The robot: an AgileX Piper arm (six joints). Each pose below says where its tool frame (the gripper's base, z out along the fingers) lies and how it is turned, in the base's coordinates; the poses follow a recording.
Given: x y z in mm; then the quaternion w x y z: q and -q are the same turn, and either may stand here.
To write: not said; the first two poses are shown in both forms.
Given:
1: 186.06 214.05 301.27 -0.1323 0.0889 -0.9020 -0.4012
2: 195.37 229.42 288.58 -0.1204 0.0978 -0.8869 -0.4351
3: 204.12 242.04 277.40 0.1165 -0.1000 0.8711 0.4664
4: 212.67 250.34 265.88 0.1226 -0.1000 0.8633 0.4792
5: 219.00 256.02 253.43 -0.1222 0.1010 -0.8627 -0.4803
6: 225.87 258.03 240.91 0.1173 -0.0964 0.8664 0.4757
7: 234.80 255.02 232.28 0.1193 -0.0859 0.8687 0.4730
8: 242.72 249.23 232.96 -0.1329 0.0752 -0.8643 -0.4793
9: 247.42 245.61 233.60 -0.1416 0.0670 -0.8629 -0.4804
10: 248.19 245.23 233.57 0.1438 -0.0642 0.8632 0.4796
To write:
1: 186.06 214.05 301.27 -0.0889 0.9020 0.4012 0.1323
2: 195.37 229.42 288.58 -0.0978 0.8869 0.4351 0.1204
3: 204.12 242.04 277.40 -0.1000 0.8711 0.4664 0.1165
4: 212.67 250.34 265.88 -0.1000 0.8633 0.4792 0.1226
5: 219.00 256.02 253.43 -0.1010 0.8627 0.4803 0.1222
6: 225.87 258.03 240.91 -0.0964 0.8664 0.4757 0.1173
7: 234.80 255.02 232.28 -0.0859 0.8687 0.4730 0.1193
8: 242.72 249.23 232.96 -0.0752 0.8643 0.4793 0.1329
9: 247.42 245.61 233.60 -0.0670 0.8629 0.4804 0.1416
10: 248.19 245.23 233.57 -0.0642 0.8632 0.4796 0.1438
